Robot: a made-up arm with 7 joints. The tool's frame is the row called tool. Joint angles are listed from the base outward.
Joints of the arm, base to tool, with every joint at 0 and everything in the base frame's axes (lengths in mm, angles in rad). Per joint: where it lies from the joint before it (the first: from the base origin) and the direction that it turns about. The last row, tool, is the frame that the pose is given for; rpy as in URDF.
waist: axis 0 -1 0 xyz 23 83 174
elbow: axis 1 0 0 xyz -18 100 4
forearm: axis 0 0 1 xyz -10 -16 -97
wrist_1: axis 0 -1 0 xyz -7 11 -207
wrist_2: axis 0 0 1 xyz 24 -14 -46
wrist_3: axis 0 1 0 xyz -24 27 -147
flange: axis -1 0 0 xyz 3 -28 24
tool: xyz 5 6 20 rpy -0.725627 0.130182 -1.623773
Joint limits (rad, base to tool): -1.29..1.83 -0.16..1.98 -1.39..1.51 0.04..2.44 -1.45..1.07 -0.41..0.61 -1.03..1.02
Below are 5 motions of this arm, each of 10 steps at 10 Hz.
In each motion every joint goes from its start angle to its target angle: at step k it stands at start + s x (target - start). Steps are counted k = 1, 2, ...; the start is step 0. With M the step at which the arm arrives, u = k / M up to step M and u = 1 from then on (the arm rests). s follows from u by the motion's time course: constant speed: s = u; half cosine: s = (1 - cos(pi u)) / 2; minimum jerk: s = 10 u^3 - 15 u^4 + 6 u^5.
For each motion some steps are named. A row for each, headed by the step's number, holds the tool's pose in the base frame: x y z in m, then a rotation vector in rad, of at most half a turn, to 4 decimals.
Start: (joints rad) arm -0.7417 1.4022 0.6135 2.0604 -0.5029 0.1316 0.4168
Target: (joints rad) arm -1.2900 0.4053 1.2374 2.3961 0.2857 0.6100 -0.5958
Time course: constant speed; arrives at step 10
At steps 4, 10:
4: 0.0070 0.3832 0.1163 1.7092 0.6508 -1.5806
10: -0.0945 0.2978 0.1350 1.2617 0.8797 -0.5970

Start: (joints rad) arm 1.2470 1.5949 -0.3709 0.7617 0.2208 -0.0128 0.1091
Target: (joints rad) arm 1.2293 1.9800 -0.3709 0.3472 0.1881 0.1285 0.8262
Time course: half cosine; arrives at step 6
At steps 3, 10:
3: -0.0165 0.6123 0.2406 1.1859 0.4989 -0.6104
10: -0.1191 0.6081 0.2552 0.8342 0.4547 -0.6389

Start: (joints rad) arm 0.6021 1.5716 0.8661 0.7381 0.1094 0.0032 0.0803
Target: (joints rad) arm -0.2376 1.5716 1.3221 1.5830 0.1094 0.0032 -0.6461
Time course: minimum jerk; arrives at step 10
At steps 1, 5, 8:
1: 0.0152 0.5917 0.2482 1.5903 0.0231 -0.0183
5: 0.0413 0.5384 0.2823 1.9892 0.0502 0.1801
8: 0.0678 0.4833 0.2896 2.3038 -0.1387 0.3112

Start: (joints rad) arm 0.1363 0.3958 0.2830 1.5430 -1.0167 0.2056 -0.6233
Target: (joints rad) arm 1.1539 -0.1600 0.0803 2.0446 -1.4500 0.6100 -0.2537
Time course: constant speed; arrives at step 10
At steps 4, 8, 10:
4: 0.2474 0.2357 0.0185 1.8831 0.3868 -0.1501
8: 0.2622 0.1632 0.1308 1.7240 0.0313 0.1776
10: 0.2445 0.1328 0.1823 1.6092 -0.1747 0.3183

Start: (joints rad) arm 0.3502 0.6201 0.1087 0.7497 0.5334 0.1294 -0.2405
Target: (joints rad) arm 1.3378 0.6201 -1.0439 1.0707 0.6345 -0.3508 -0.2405
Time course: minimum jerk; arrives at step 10
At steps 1, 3, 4, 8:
1: 0.2129 0.4059 -0.1093 0.5258 0.0292 -0.7643
3: 0.2587 0.3864 -0.0842 0.6820 -0.1296 -0.8726
4: 0.2980 0.3667 -0.0544 0.8415 -0.2907 -0.9714
8: 0.3917 0.2985 0.0872 1.4938 -0.8963 -1.3120

